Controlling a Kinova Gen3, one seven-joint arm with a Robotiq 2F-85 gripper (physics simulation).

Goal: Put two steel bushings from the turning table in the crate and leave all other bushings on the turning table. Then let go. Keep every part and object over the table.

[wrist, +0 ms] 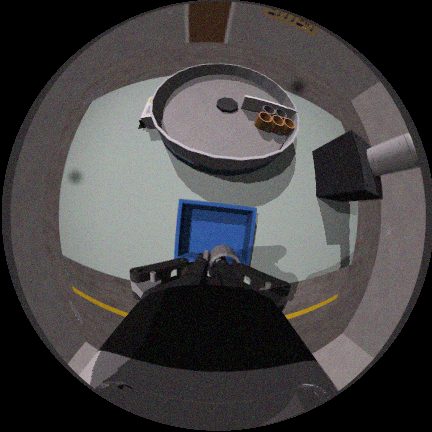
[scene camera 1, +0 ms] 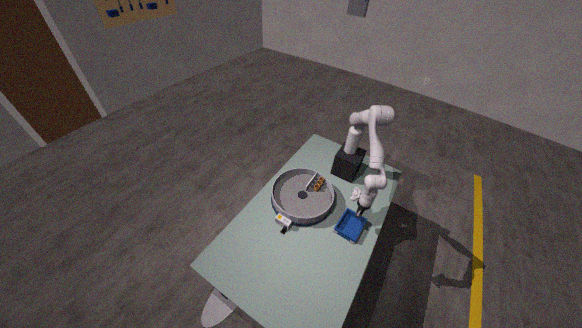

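Where they show: gripper, fingertip midpoint: (wrist: 211, 256) (scene camera 1: 357, 215); arm's base, origin of the base link: (wrist: 372, 161) (scene camera 1: 350, 150).
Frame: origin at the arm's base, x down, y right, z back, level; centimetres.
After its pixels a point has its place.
Note:
My gripper (scene camera 1: 359, 213) {x 3.2, y -30.8, z -45.1 cm} (wrist: 211, 256) {x 3.2, y -30.8, z -45.1 cm} is shut on a grey steel bushing (wrist: 223, 254) {x -0.4, y -29.0, z -44.1 cm}, held above the near part of the blue crate (scene camera 1: 352, 226) {x 19.9, y -30.8, z -42.5 cm} (wrist: 220, 232) {x 19.9, y -29.5, z -42.2 cm}. The part of the crate floor that shows in the wrist view holds no bushing; its near end is hidden by the gripper. The round grey turning table (scene camera 1: 285, 210) {x 15.1, y 8.3, z -64.4 cm} (wrist: 200, 120) {x 15.1, y -0.5, z -53.1 cm} carries two grey steel bushings beside its divider and three orange-brown bushings (scene camera 1: 319, 184) {x 11.3, y 2.6, z -34.3 cm} (wrist: 278, 121) {x 12.8, y 4.6, z -31.7 cm} in front of them. The grey ones (wrist: 269, 109) {x 12.5, y 8.1, z -34.8 cm} (wrist: 280, 114) {x 13.0, y 8.4, z -30.8 cm} show partly in the wrist view.
A light divider (scene camera 1: 312, 180) (wrist: 257, 104) stands on the turning table. A small white box (scene camera 1: 283, 220) {x 14.6, y 4.3, z -71.0 cm} (wrist: 147, 109) {x 14.4, y 2.7, z -70.4 cm} sits at its outer wall. The black robot base block (scene camera 1: 348, 162) {x 1.9, y -5.0, z -10.5 cm} (wrist: 340, 170) {x 8.6, y -5.5, z -10.7 cm} stands on the pale green table (scene camera 1: 280, 265) {x 20.3, y -11.2, z -91.5 cm} (wrist: 110, 200) {x 20.4, y -26.2, z -78.3 cm}, away from the crate.

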